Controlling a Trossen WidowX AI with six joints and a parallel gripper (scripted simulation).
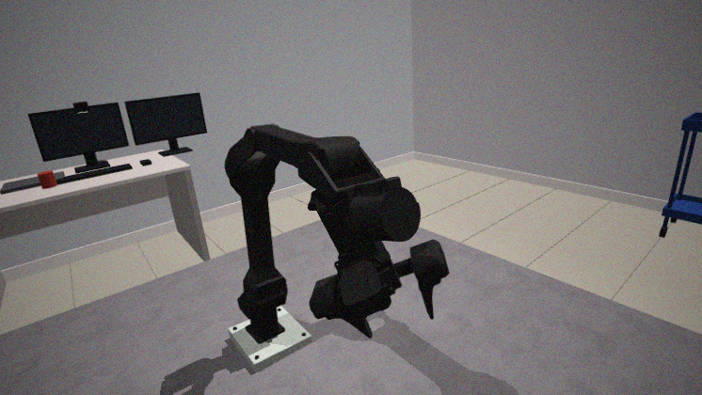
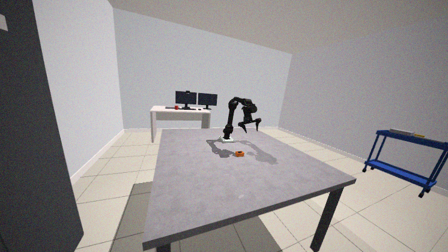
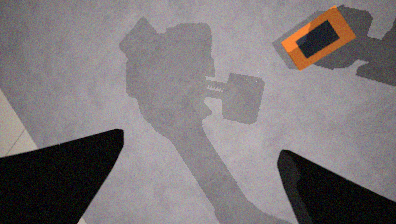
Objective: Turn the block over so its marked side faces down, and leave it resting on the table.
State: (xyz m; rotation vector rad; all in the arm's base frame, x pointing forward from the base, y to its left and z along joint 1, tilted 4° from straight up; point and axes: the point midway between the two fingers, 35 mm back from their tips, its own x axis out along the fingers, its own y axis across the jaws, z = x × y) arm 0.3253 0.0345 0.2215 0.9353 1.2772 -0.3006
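Now: the orange block 1 cm ahead of my gripper tip, 10 cm to the right of it and 17 cm below it.
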